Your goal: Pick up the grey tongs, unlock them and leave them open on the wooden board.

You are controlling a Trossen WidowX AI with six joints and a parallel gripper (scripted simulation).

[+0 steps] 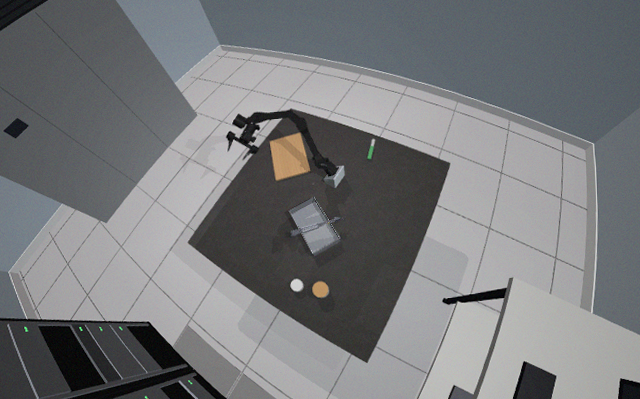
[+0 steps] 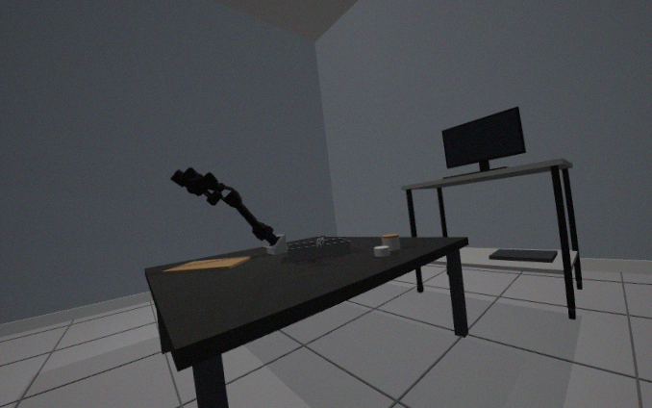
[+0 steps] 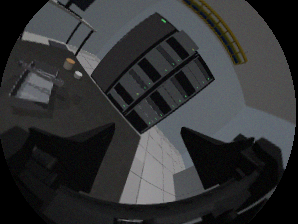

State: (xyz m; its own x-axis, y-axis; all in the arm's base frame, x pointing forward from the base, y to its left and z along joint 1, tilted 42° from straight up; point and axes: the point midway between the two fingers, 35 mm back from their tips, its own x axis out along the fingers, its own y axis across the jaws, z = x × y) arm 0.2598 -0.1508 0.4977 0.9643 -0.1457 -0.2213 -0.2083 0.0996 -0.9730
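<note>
Right now the roasting tin is 100 mm ahead of my gripper tip, 470 mm to the left of it and 340 mm below it. Also, from my gripper tip: wooden board 310 mm behind, 70 mm to the left, 360 mm below; then yellow slider 60 mm ahead, 550 mm to the left, 300 mm below; then white puck 440 mm ahead, 530 mm to the left, 350 mm below.
</note>
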